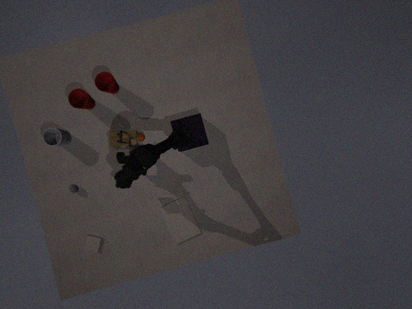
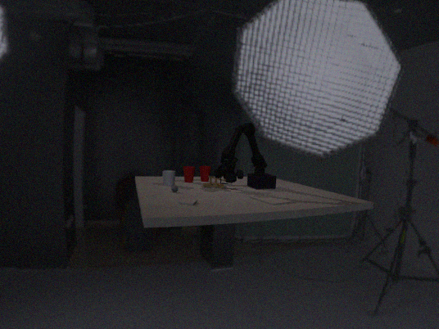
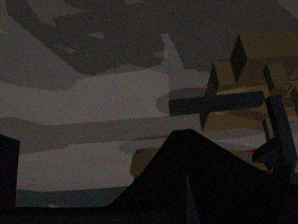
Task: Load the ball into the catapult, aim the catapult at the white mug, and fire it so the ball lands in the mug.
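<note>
Now: gripper tip 40 mm to the left of the orange ball, 20 mm below it and 20 mm past it. The rest, counted from my gripper tip: white mug 390 mm ahead, 130 mm to the right, 20 mm below; then wooden catapult 50 mm ahead, 40 mm to the right, 10 mm above; then small grey ball 380 mm ahead, 140 mm to the left, 30 mm below.
</note>
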